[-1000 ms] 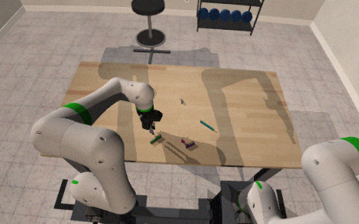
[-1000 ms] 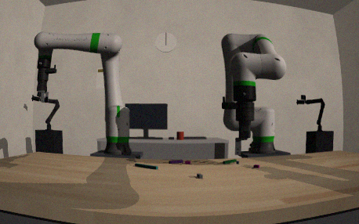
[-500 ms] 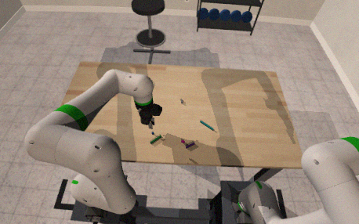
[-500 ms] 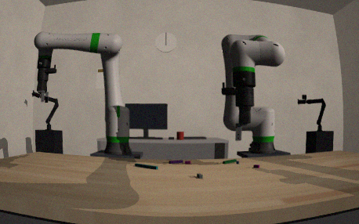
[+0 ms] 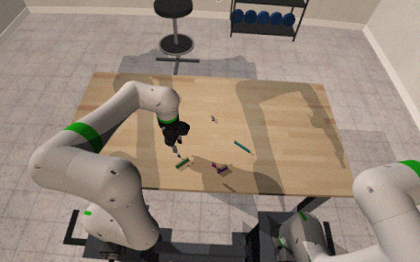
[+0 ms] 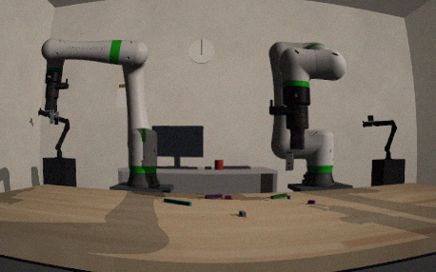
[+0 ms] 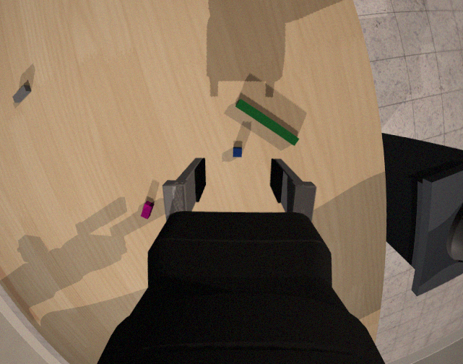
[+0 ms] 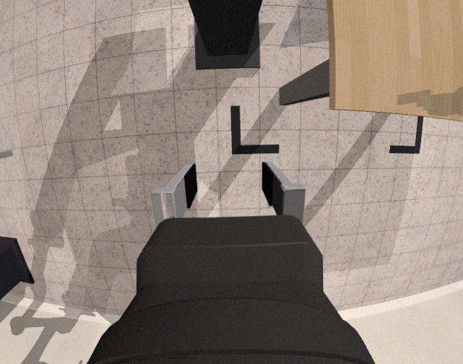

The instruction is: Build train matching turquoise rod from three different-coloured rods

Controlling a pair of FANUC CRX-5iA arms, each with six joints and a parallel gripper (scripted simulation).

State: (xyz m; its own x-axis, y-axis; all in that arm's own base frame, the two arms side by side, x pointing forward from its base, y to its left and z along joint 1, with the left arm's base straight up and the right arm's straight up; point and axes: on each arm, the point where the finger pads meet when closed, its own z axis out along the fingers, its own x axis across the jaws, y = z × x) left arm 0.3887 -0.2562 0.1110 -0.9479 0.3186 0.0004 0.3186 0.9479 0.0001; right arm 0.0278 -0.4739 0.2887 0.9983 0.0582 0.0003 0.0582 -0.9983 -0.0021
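Right now my left hand is 270 mm short of the grey rod, 170 mm to the left of it and 110 mm above it. From my left hand the other things lie so: purple rod 70 mm behind, 240 mm to the right, 110 mm below; then blue rod 110 mm below; then green rod 40 mm behind, 20 mm to the right, 110 mm below.
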